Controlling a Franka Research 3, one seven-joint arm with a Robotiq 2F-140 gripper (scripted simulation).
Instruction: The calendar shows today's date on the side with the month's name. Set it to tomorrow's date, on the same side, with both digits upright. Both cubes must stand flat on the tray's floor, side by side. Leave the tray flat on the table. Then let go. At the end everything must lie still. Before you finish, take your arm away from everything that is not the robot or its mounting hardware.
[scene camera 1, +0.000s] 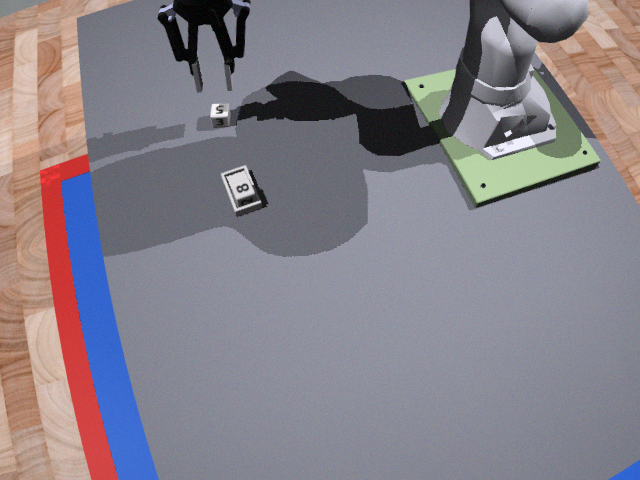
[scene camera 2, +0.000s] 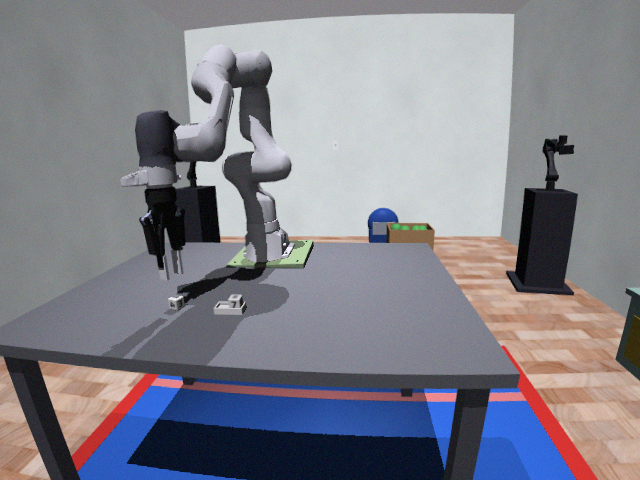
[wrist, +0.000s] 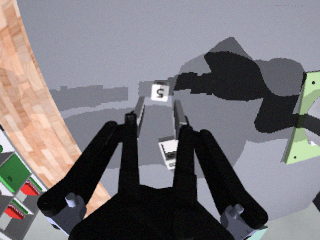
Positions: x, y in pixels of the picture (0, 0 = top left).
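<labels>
My gripper (scene camera 1: 215, 85) is 90 cm from the lens. As for the tray (scene camera 1: 241, 173), it stands 88 cm from the lens.
</labels>
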